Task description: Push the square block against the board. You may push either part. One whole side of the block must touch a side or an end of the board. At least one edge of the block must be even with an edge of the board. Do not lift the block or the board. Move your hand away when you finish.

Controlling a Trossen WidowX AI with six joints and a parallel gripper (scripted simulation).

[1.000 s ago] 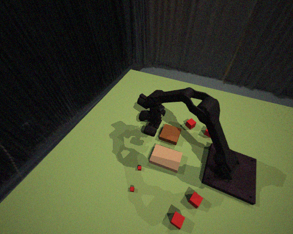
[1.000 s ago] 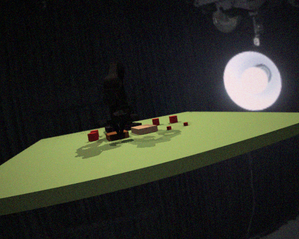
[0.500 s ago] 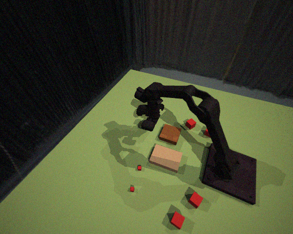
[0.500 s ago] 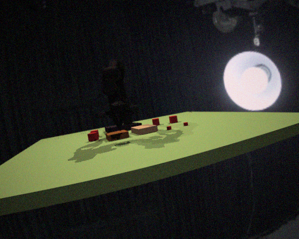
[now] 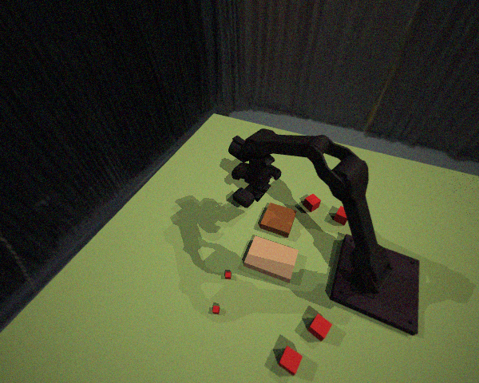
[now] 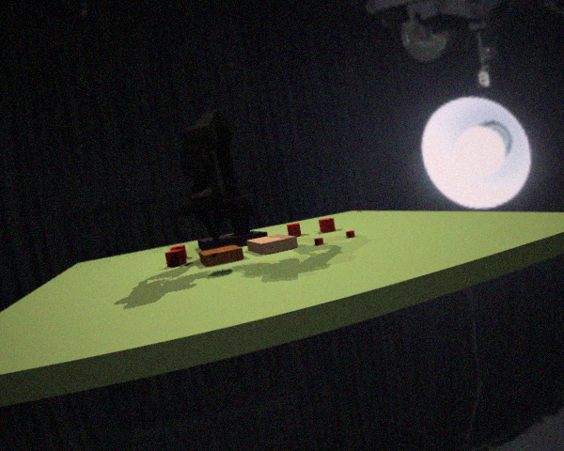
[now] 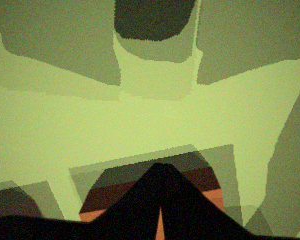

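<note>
Right now the square block is 90 mm behind my gripper tip, 20 mm to the left of it and 40 mm below it. Round my gripper tip: board (100 mm behind, 170 mm to the left, 40 mm below).
</note>
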